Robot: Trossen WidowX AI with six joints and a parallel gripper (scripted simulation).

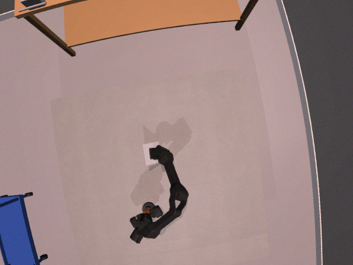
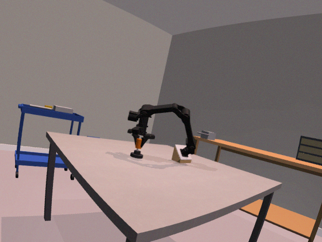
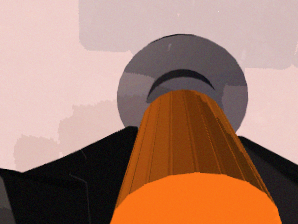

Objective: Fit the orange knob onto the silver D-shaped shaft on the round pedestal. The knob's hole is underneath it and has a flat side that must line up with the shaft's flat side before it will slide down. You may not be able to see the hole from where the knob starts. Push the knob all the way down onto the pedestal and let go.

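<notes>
My gripper tip is 4 cm above the round dark pedestal. From my gripper tip the other things lie so: orange knob (3 cm above).
</notes>
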